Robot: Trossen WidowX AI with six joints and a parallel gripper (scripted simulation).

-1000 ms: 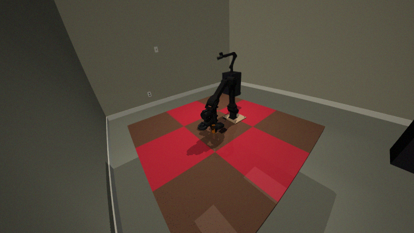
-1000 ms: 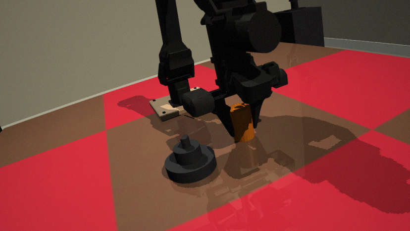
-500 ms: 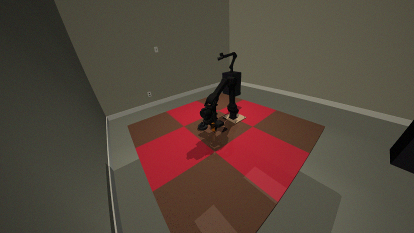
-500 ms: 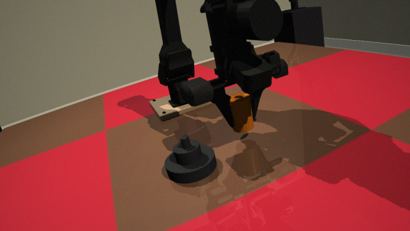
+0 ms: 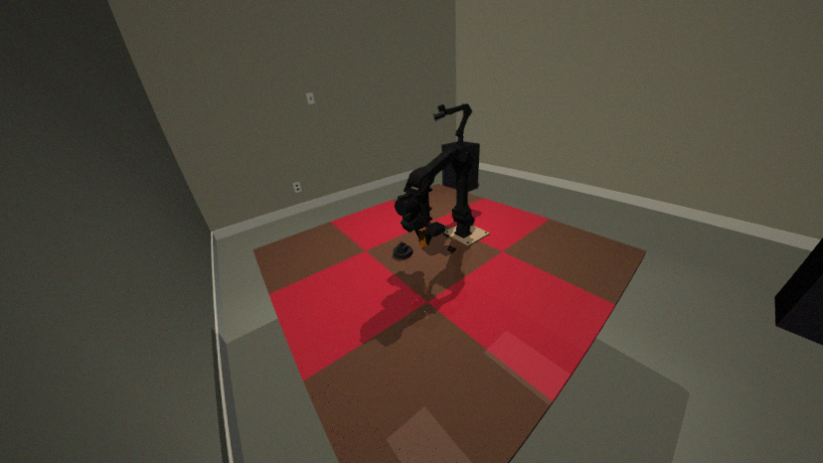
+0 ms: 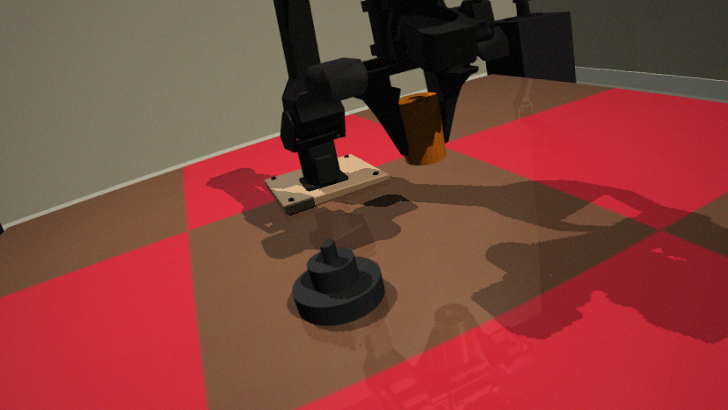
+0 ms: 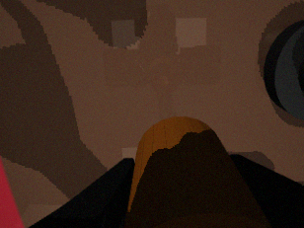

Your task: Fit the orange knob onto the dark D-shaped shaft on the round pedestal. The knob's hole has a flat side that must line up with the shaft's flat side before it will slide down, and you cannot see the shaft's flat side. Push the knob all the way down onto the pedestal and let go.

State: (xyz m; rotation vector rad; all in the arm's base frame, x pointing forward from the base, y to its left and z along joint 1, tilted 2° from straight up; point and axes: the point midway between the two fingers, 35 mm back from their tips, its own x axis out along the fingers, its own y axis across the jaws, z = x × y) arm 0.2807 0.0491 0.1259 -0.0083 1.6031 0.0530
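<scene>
Right now the dark round pedestal is 12 cm to the right of my gripper tip, 7 cm below it and 3 cm ahead of it. From my gripper tip the other things lie so: orange knob 2 cm above.
</scene>
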